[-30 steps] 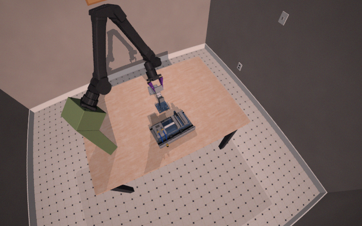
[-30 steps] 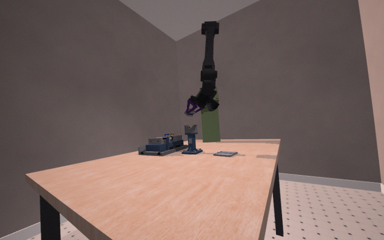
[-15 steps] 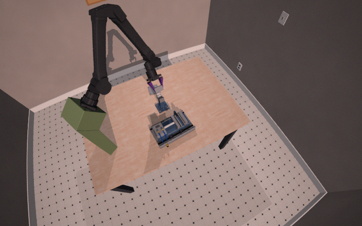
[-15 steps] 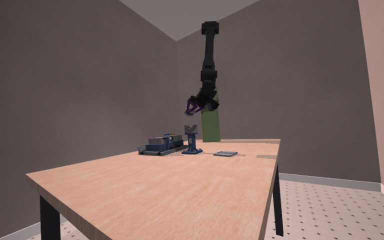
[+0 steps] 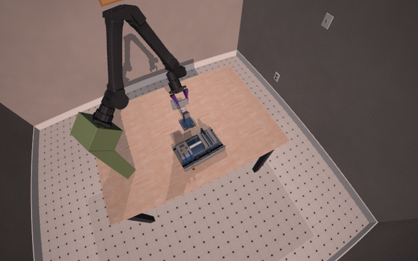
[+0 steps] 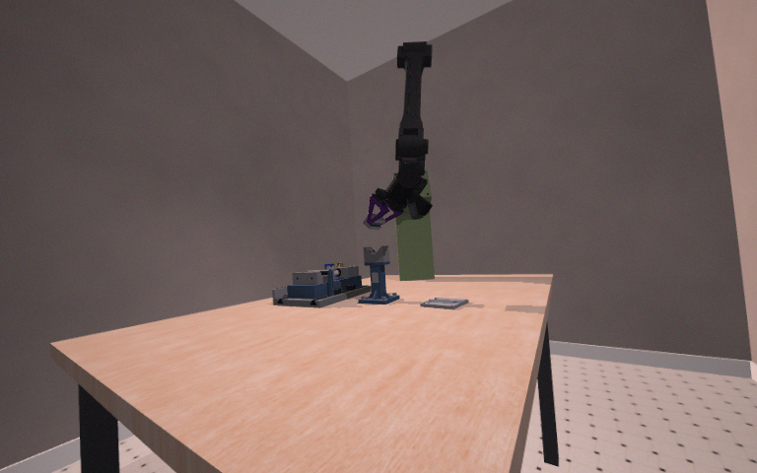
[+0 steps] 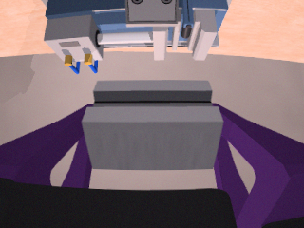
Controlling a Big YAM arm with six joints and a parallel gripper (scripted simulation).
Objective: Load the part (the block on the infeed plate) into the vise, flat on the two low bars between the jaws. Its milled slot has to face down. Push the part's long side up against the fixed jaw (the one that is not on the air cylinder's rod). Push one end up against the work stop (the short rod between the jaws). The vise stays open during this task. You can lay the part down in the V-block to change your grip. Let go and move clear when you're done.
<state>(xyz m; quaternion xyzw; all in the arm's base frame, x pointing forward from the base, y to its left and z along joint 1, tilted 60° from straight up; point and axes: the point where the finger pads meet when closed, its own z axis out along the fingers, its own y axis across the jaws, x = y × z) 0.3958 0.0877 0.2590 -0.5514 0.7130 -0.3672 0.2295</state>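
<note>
Now: hand right at the part. From my hand the other things lie so: work stop rod (12 cm ahead, 13 cm to the right, 15 cm below); then moving jaw (11 cm ahead, 19 cm to the right, 16 cm below); then cylinder rod (6 cm ahead, 21 cm to the right, 16 cm below).
</note>
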